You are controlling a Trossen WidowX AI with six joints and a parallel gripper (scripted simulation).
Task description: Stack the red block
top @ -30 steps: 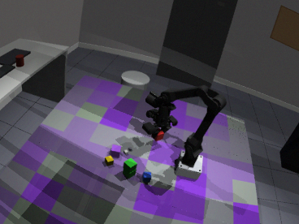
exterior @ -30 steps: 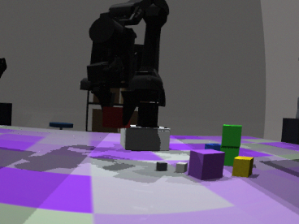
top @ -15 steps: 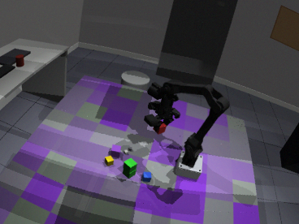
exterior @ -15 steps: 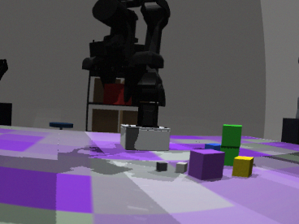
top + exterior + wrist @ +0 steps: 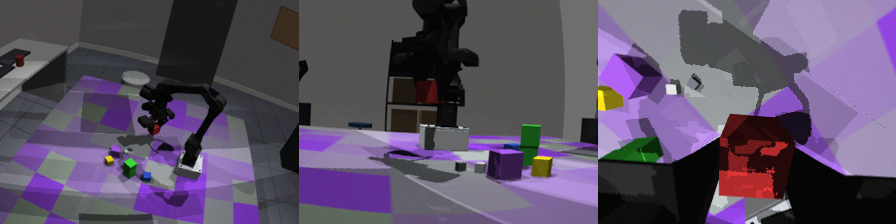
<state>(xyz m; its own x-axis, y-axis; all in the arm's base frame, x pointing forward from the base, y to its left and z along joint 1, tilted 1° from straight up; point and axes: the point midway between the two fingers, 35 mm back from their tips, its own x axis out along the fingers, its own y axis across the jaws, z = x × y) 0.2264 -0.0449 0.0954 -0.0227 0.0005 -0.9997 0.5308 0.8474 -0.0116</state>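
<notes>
My gripper tip is 70 mm past the blue cube, 200 mm to the right of it and 110 mm above it. Also, from my gripper tip: yellow cube 130 mm ahead, 210 mm to the left, 110 mm below; purple cube 130 mm ahead, 130 mm to the left, 100 mm below; red block 20 mm above.
</notes>
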